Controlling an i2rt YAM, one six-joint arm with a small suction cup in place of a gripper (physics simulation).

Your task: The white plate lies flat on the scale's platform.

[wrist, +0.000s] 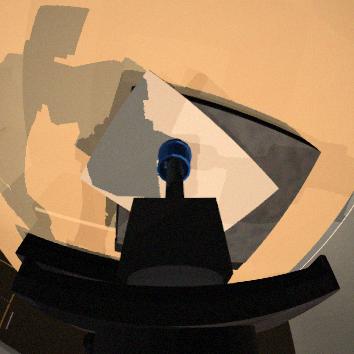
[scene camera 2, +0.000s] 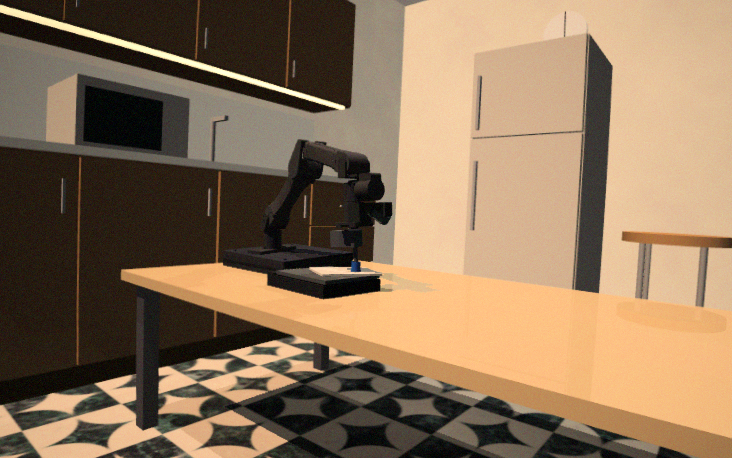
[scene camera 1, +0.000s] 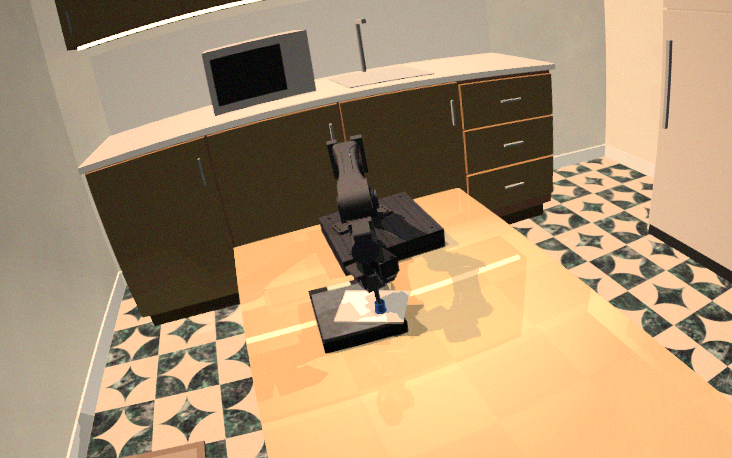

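Where they show: hand, its tool point: [wrist: 174,148] [scene camera 2: 356,274] [scene camera 1: 381,313]; arm's base, origin of its link: [scene camera 2: 272,250].
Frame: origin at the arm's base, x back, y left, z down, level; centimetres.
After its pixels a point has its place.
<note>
The white square plate [scene camera 1: 356,311] @(x -42.2, y -23.9, z 0.7 cm) [scene camera 2: 329,270] @(x -39.6, y -22.9, z 0.8 cm) [wrist: 225,158] @(x -45.3, y -23.6, z 0.8 cm) lies flat on the dark scale [scene camera 1: 324,308] @(x -35.0, y -29.7, z 1.4 cm) [scene camera 2: 321,285] @(x -45.3, y -34.9, z 2.7 cm) [wrist: 281,154] @(x -45.7, y -29.7, z 1.4 cm), turned at an angle to it. In the wrist view one side of the plate reaches past the scale's edge, over the table. My blue suction cup [scene camera 1: 380,306] [scene camera 2: 355,266] [wrist: 174,158] @(x -45.8, y -18.9, z 1.7 cm) points straight down over the middle of the plate, at or just above its surface. I cannot tell whether it touches. The suction is off and it holds nothing.
The arm's black base [scene camera 1: 405,222] @(x -12.0, y 9.6, z -0.4 cm) [scene camera 2: 282,256] @(x -11.4, y -8.4, z 0.5 cm) sits on the wooden table [scene camera 1: 480,344] @(x -66.8, y -4.4, z 5.9 cm) [scene camera 2: 455,315] @(x -77.9, y -30.8, z 5.9 cm) just behind the scale. Dark kitchen cabinets with a microwave [scene camera 1: 258,71] stand behind the table, and a fridge [scene camera 2: 529,163] stands to the right.
</note>
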